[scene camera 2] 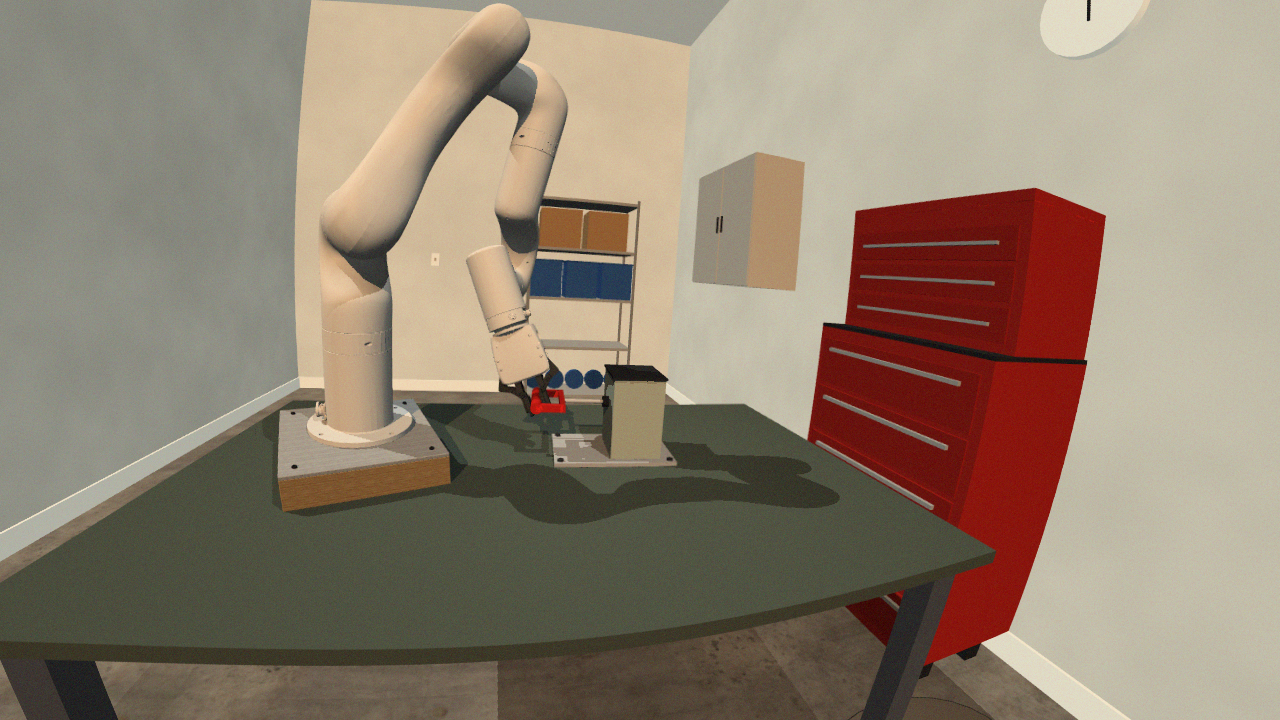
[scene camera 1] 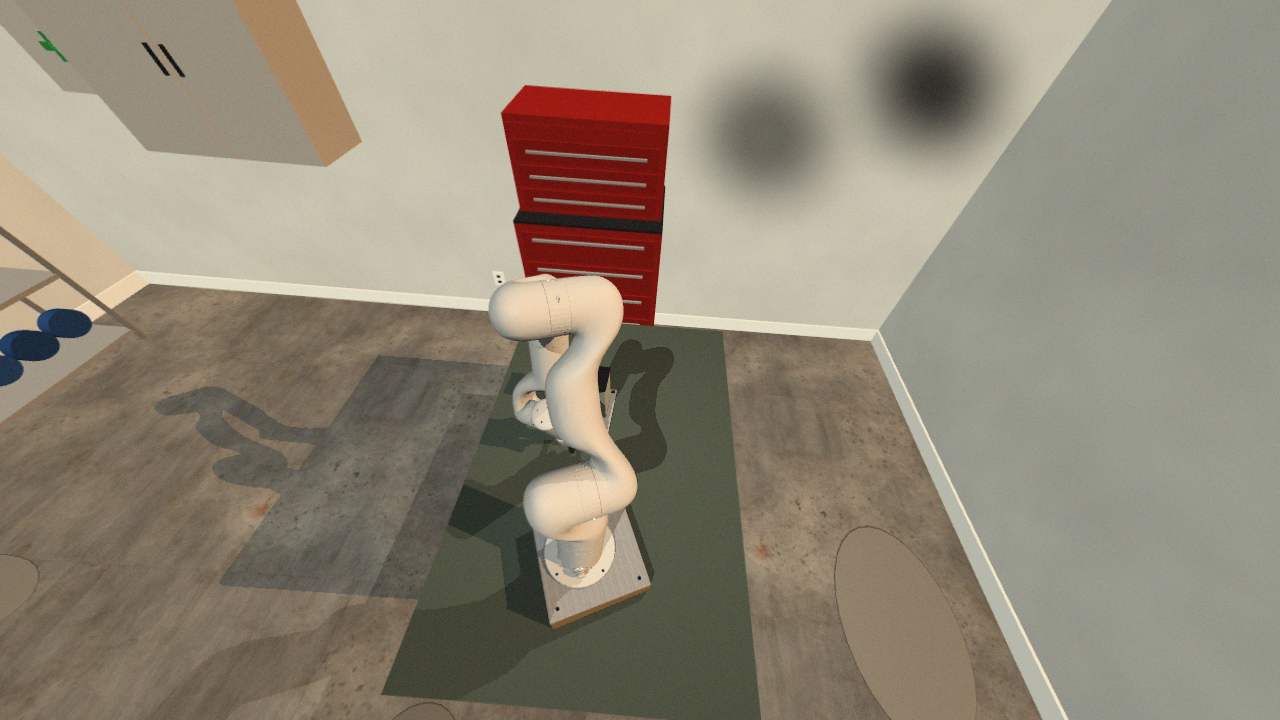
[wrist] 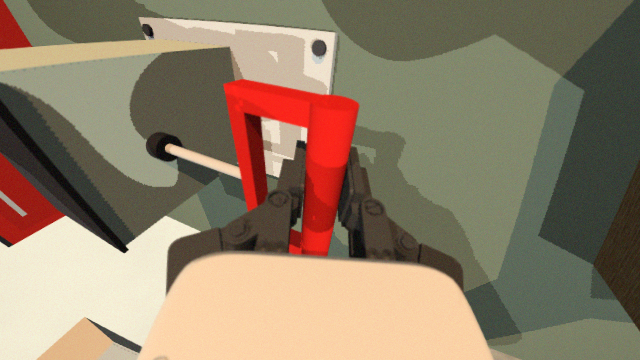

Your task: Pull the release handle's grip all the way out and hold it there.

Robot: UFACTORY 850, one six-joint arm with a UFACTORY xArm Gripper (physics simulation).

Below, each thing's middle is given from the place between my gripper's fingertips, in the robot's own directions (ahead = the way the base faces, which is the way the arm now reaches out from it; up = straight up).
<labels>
My gripper is now 150 mm short of the pale base plate (scene camera 2: 569, 450), 20 mm to the left of it and 80 mm above it.
</labels>
